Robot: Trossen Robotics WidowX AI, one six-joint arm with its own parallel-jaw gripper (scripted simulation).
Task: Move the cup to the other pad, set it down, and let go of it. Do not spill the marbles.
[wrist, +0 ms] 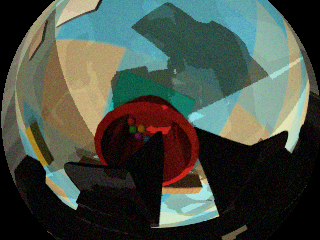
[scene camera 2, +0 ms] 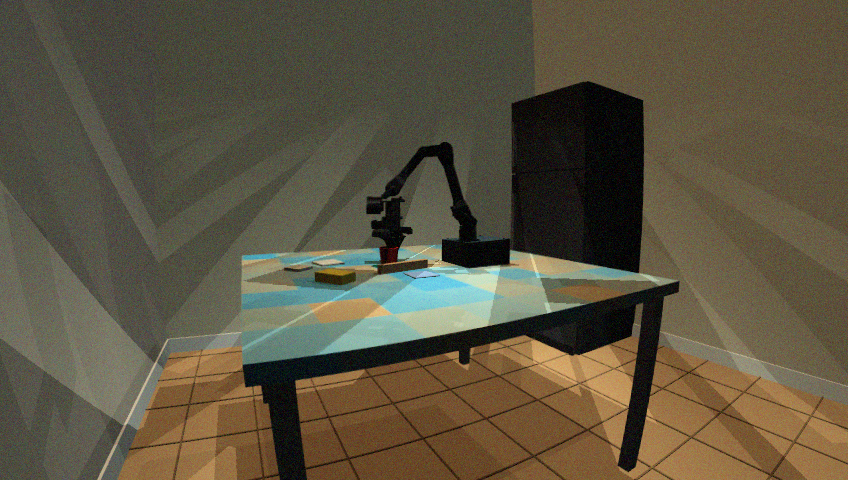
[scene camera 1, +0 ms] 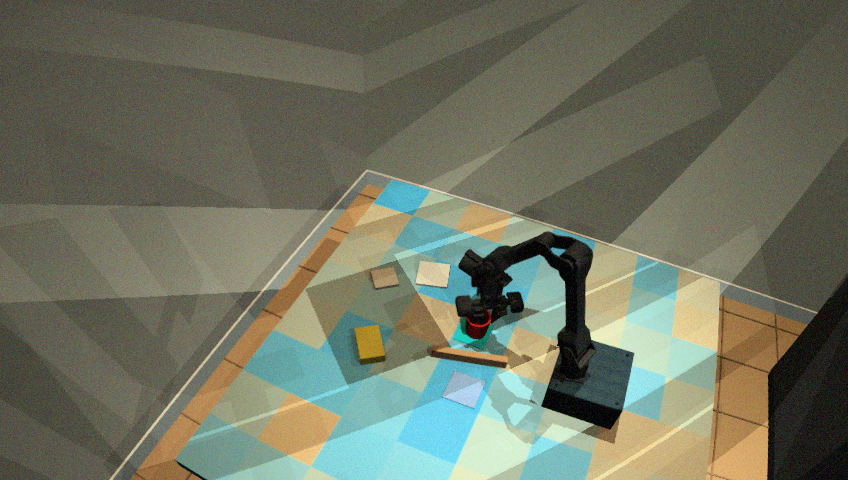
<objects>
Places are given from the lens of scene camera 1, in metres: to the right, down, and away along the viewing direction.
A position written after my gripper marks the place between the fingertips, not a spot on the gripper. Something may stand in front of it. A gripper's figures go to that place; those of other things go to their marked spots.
my gripper (scene camera 1: 486, 322): 0.18, 0.24, 1.56
white tile (scene camera 1: 430, 274): 0.02, 0.11, 1.74
wooden bar (scene camera 1: 491, 360): 0.19, 0.34, 1.48
pale lavender pad (scene camera 1: 464, 389): 0.11, 0.41, 1.44
The marked spots on the white tile and the pale lavender pad are 0.43 m apart.
</objects>
